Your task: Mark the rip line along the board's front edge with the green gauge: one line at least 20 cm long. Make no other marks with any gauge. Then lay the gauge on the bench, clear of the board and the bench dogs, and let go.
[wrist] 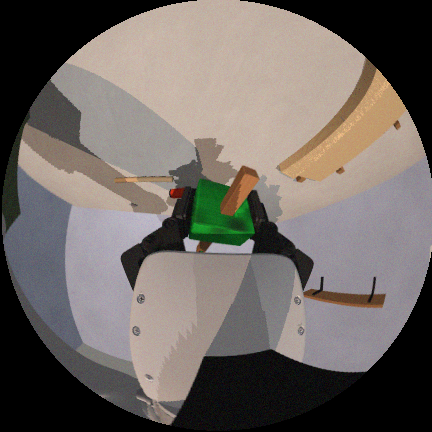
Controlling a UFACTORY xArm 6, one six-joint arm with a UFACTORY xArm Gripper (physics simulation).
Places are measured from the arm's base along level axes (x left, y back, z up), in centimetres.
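Pixels of known places: gripper, between the fingertips: point(219, 197).
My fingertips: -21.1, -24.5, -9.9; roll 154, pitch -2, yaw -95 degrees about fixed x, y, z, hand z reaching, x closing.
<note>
Behind a point stands the place of what it marks, as x, y, z.
My gripper point(219, 197) {-21.1, -24.5, -9.9} is shut on the green gauge point(207, 212) {-17.7, -23.6, -7.3}, a green block near the middle of the wrist view. The gauge's wooden stem point(240, 191) {-16.1, -25.9, -8.2} sticks out past the block, up and to the right. The pale wooden board point(345, 137) {-16.5, -43.7, -18.9} lies on the bench point(225, 75) {-12.7, -25.3, -20.9} at the right, apart from the gauge, with its darker side face point(327, 125) {-16.7, -40.5, -20.5} toward the upper left. I cannot make out a line on the board. Small brown bench dogs point(300, 179) {-29.8, -41.8, -18.4} point(340, 170) {-24.2, -49.5, -18.4} point(397, 125) show along the board's other side. The gauge's height above the bench is hard to tell.
A thin pale wooden stick point(144, 179) {-31.4, -6.1, -19.7} lies left of the gripper. A red object point(176, 193) {-38.2, -12.3, -18.7} shows partly beside the left finger. Shadows fall over the bench's left and middle. A brown wall shelf point(350, 299) with black brackets is at the lower right.
</note>
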